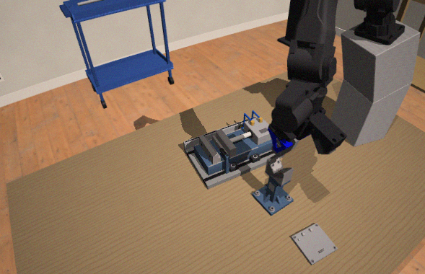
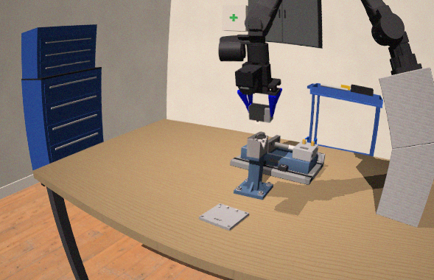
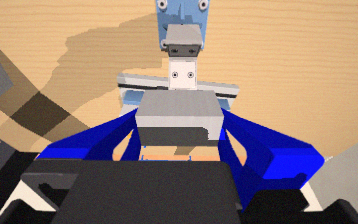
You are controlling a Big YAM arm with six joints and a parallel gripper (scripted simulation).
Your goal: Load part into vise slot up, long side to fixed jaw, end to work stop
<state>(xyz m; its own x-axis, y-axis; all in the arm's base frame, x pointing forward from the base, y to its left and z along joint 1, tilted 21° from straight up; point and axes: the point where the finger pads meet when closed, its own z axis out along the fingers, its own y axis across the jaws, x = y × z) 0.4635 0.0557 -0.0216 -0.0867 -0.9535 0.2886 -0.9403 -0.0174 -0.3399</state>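
Right now the part is 1 cm to the right of my hand. Also, from my hand: moving jaw: 2 cm ahead, 22 cm to the right, 16 cm below; then work stop rod: 6 cm ahead, 18 cm to the right, 14 cm below; then cylinder rod: 3 cm behind, 21 cm to the right, 16 cm below.
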